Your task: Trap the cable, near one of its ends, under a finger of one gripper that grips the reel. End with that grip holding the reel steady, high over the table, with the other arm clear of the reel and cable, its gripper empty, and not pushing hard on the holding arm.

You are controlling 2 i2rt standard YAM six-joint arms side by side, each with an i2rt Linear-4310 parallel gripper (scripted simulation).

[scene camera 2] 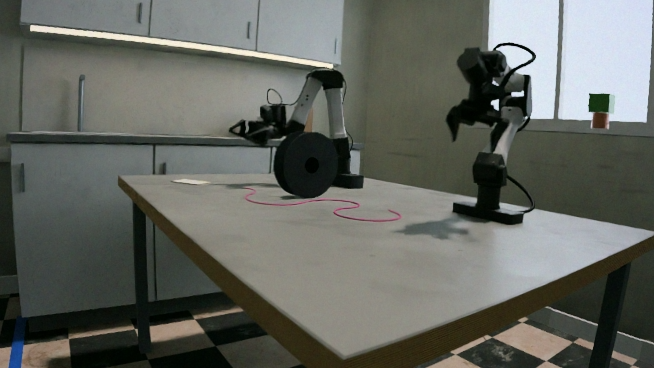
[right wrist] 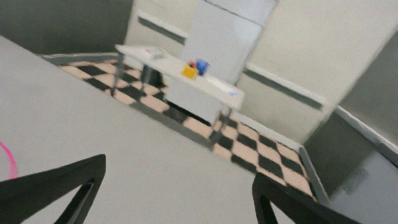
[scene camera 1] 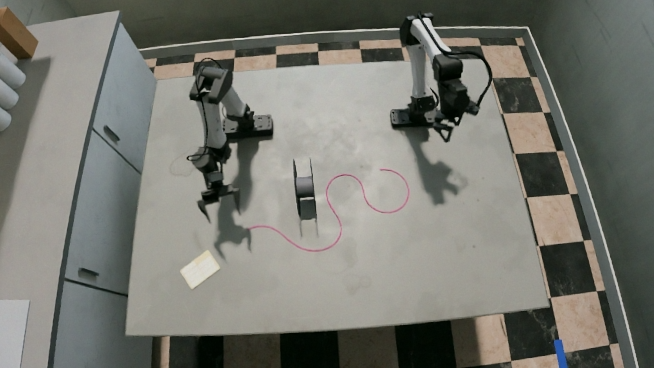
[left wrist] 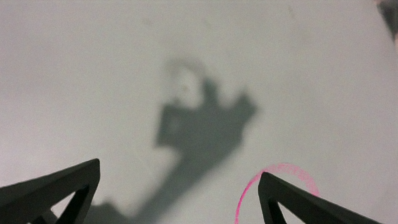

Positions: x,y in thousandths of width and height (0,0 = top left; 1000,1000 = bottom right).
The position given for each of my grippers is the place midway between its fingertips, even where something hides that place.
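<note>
There is a pale card (scene camera 1: 313,724) that I can see, though the pale card is out of frame in the left wrist view, and the card is out of frame in the right wrist view as well. I also see a dark reel (scene camera 2: 473,458). My left gripper (scene camera 2: 722,401) is visible to me, and I see my left gripper (left wrist: 459,779) too. Then there is my right gripper (scene camera 2: 365,363), and I also see my right gripper (right wrist: 459,766).
</note>
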